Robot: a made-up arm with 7 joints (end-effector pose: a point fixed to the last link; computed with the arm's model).
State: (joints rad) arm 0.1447 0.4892 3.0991 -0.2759 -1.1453 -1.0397 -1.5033
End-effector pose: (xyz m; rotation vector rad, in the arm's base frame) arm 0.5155 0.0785 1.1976 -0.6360 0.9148 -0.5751
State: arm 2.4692 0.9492 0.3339 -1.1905 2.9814 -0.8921 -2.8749
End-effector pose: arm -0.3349 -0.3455 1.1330 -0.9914 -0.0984 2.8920
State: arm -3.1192 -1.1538 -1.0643 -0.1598 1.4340 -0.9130 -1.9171
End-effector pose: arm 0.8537 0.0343 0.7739 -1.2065 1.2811 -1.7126
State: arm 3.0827 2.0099 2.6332 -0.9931 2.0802 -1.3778 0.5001
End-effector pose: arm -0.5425 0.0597 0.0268 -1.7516 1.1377 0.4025
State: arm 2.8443 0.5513 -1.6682 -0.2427 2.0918 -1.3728 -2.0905
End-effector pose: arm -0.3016 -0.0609 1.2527 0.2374 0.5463 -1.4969
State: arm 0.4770 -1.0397 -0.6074 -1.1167 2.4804 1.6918 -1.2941
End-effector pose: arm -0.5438 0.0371 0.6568 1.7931 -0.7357 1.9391
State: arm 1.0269 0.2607 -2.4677 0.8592 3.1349 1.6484 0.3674
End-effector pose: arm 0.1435 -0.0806 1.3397 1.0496 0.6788 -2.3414
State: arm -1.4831 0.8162 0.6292 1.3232 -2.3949 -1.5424 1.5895
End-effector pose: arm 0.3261 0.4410 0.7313 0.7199 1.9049 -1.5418
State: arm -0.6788 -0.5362 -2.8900 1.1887 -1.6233 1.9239 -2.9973
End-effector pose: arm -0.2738 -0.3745 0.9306 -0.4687 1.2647 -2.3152
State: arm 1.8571 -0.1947 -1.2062 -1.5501 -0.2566 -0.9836 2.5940
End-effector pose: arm -0.2357 0.2340 0.9259 2.5682 -1.7406 -0.1124
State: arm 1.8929 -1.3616 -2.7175 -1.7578 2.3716 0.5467 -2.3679
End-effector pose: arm 0.0359 0.3664 0.9496 0.7785 -0.1109 1.4009
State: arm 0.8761 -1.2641 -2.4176 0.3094 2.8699 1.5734 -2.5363
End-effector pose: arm -0.4702 0.5826 0.8531 0.3057 0.1122 1.3415
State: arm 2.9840 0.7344 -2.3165 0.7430 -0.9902 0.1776 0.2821
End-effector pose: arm -0.3577 -0.2649 1.2248 0.9807 0.3306 0.1658
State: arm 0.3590 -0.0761 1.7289 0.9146 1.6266 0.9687 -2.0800
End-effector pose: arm -0.2794 -0.1455 1.2497 1.8609 -1.1582 -1.5657
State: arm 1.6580 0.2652 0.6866 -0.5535 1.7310 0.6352 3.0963
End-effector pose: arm 0.0270 -0.0209 1.3851 0.0706 -0.3413 -0.7633
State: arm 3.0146 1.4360 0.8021 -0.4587 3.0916 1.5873 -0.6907
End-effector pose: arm -0.6262 -0.2213 0.7443 1.2939 0.8641 0.7741
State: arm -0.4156 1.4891 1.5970 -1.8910 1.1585 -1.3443 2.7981
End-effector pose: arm 0.3475 0.3683 0.3968 -2.6290 1.5407 -0.3247
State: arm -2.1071 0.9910 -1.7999 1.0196 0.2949 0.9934 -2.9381
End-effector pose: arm -0.5223 0.2608 0.8374 0.6180 -1.3917 1.3862
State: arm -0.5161 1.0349 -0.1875 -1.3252 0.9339 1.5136 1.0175
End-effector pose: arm 0.5877 0.0868 1.0374 0.1589 1.3885 -1.4093
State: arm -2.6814 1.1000 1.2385 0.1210 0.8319 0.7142 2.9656
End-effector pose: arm -0.5904 0.5425 0.9284 0.4897 -1.9546 -2.0908
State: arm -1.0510 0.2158 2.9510 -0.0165 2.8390 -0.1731 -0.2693
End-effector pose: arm 0.1657 0.1305 1.4233 0.2784 0.7382 1.5855
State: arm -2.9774 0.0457 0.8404 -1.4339 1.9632 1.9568 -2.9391
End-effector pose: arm 0.2189 -0.0054 1.0367 -1.4099 0.2130 -0.8866
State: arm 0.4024 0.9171 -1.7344 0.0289 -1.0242 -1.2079 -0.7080
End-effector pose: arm 0.7122 -0.2797 0.8572 -2.1913 0.7454 -2.1031
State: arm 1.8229 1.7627 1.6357 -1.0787 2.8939 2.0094 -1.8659
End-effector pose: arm 0.0883 -0.4924 0.4111 -0.4980 -0.8876 -1.3411
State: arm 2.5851 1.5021 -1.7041 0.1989 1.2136 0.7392 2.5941
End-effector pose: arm -0.6589 -0.5624 0.4599 0.2203 -1.8173 1.6921
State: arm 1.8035 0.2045 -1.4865 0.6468 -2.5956 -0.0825 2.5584
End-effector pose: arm 0.2092 -0.2746 1.3145 0.8802 0.8450 -0.5096
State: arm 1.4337 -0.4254 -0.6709 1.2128 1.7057 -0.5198 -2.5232
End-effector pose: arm 0.2702 0.0785 1.2251 0.5999 1.4057 -0.3388
